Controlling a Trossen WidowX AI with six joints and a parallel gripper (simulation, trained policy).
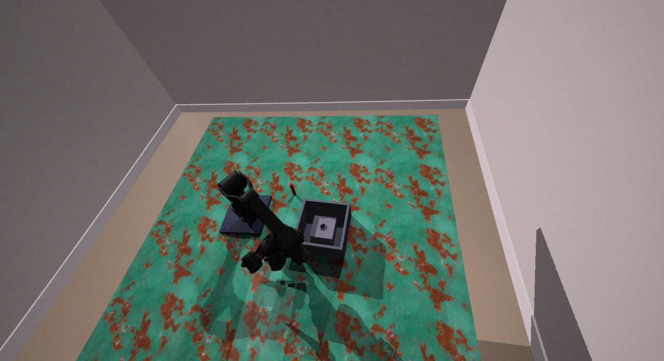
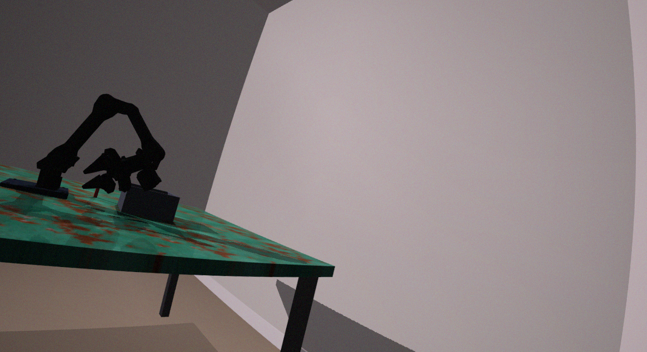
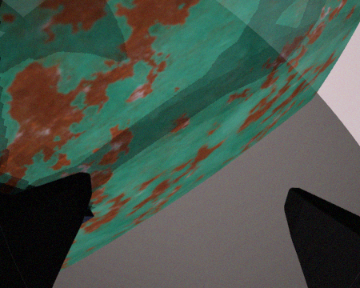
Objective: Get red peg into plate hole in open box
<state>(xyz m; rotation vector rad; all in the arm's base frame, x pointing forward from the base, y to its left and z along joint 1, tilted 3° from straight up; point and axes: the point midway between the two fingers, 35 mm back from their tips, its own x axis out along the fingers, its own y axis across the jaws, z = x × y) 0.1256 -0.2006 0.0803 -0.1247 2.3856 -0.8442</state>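
Right now my gripper tip is 340 mm to the right of the red peg, 70 mm short of it and 50 mm above it. The rest, counted from my gripper tip: box (240 mm ahead, 160 mm to the left, 60 mm below); grey plate (240 mm ahead, 160 mm to the left, 40 mm below).
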